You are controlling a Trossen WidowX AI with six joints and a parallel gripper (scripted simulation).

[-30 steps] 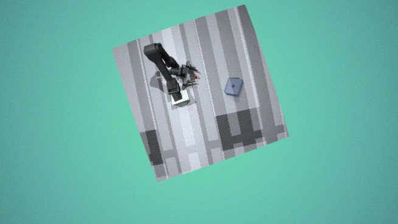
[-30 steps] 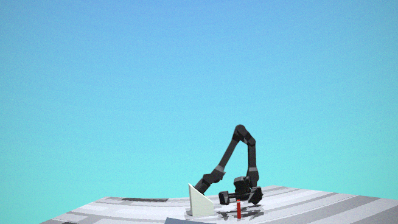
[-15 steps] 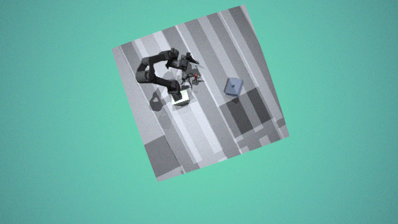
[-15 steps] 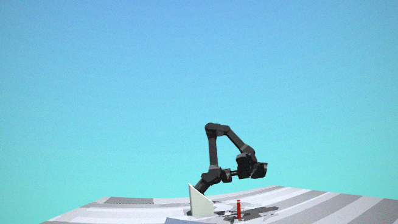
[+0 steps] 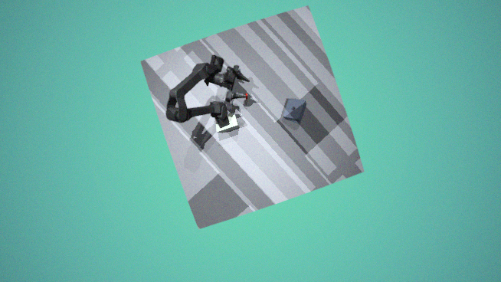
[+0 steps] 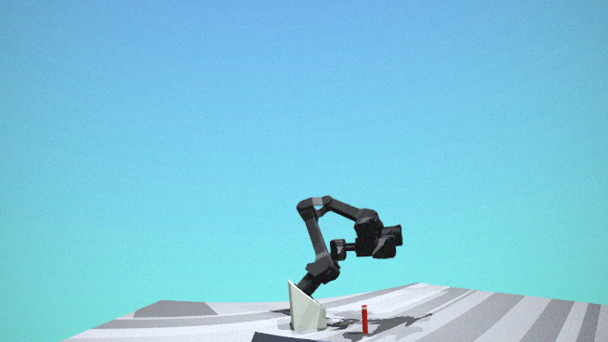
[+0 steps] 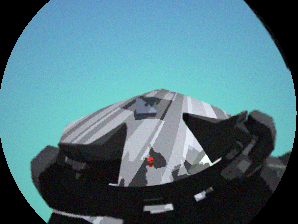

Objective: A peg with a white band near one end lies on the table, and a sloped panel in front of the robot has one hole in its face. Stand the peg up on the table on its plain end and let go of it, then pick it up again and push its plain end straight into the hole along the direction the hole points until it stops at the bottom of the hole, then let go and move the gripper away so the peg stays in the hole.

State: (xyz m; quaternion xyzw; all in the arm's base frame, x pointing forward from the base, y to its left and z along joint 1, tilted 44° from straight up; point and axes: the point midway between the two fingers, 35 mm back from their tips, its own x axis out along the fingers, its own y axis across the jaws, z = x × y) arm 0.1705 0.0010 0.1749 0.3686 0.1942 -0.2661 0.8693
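My gripper tip is 2 cm to the right of the red peg and 16 cm above it. The rest, counted from my gripper tip: sloped blue-grey panel (26 cm ahead, 20 cm to the right, 16 cm below).
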